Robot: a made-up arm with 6 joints. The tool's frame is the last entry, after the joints. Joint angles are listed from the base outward. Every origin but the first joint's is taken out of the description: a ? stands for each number. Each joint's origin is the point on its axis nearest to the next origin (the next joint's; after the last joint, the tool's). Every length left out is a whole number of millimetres.
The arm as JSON. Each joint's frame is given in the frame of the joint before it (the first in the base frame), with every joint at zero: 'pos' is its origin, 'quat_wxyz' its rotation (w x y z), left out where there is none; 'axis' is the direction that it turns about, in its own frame. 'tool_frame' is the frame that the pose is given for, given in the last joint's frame.
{
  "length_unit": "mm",
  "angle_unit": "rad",
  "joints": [
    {
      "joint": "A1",
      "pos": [
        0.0,
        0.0,
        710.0
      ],
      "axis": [
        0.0,
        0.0,
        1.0
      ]
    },
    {
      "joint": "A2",
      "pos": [
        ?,
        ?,
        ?
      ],
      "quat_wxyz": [
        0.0,
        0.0,
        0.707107,
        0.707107
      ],
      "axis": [
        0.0,
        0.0,
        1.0
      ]
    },
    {
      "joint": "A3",
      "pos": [
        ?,
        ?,
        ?
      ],
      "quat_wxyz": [
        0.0,
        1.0,
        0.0,
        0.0
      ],
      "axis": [
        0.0,
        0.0,
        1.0
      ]
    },
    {
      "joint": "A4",
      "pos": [
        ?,
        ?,
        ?
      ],
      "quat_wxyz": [
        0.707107,
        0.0,
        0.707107,
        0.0
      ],
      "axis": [
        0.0,
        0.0,
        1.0
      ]
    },
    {
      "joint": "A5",
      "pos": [
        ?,
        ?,
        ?
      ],
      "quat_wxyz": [
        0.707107,
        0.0,
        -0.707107,
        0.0
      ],
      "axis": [
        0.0,
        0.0,
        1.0
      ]
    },
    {
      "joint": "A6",
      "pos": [
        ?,
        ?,
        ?
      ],
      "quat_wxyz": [
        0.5,
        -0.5,
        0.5,
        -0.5
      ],
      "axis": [
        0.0,
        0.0,
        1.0
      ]
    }
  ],
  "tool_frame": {
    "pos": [
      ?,
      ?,
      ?
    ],
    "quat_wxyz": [
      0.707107,
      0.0,
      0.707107,
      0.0
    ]
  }
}
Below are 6 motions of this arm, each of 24 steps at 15 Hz.
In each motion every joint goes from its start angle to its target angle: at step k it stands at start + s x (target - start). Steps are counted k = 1, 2, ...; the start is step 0. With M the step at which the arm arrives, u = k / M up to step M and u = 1 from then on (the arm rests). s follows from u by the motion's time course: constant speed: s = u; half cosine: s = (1 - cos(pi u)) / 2; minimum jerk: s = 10 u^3 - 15 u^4 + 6 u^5.
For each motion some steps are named. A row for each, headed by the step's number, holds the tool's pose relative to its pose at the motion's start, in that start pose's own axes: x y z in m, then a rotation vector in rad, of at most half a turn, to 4 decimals.
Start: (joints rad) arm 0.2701 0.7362 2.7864 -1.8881 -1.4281 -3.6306
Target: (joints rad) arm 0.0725 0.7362 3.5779 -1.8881 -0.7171 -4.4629
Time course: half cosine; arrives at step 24
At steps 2, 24:
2: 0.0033 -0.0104 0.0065 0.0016 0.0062 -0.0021
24: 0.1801 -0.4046 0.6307 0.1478 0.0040 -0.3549

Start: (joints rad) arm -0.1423 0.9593 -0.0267 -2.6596 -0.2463 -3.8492
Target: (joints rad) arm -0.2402 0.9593 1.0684 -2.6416 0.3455 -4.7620
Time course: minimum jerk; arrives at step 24
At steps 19, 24:
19: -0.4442 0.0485 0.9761 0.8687 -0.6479 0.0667
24: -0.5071 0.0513 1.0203 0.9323 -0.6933 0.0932

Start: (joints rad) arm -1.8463 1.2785 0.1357 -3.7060 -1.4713 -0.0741
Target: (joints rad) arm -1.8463 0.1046 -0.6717 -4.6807 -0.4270 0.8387
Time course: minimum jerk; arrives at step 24
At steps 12, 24:
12: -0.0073 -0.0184 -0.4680 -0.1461 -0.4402 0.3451
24: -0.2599 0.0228 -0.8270 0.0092 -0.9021 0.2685

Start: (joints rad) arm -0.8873 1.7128 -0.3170 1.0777 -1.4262 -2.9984
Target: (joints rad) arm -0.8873 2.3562 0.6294 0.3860 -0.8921 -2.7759
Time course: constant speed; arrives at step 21
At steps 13, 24:
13: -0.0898 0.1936 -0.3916 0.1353 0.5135 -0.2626
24: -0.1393 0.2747 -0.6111 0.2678 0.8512 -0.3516

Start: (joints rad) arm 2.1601 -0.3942 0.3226 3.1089 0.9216 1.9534
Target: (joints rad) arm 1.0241 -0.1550 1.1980 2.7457 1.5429 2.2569
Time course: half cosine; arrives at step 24
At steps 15, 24:
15: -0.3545 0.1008 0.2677 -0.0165 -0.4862 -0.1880
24: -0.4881 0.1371 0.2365 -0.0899 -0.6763 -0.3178

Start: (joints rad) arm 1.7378 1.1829 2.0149 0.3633 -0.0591 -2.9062
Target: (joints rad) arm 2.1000 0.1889 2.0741 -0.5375 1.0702 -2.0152
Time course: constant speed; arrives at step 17
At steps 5, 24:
5: -0.0825 0.2659 -0.6142 0.1003 0.5807 0.2779
24: -0.9731 1.1329 -1.2852 0.7595 1.1845 1.5352

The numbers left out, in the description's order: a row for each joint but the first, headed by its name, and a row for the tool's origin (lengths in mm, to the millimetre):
A2: 100.0 0.0 0.0
A3: 0.0 890.0 0.0
A4: -960.0 -120.0 0.0
A5: 0.0 0.0 0.0
A6: -200.0 0.0 0.0
tool: 0.0 0.0 0.0

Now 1 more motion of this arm.
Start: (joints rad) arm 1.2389 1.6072 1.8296 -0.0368 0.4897 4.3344
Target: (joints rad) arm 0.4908 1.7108 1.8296 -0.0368 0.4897 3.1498
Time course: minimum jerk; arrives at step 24
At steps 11, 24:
11: -0.1104 0.2494 0.5939 0.2959 -0.2173 0.1182
24: -0.5064 0.7420 1.2323 0.6887 -0.3991 0.4547

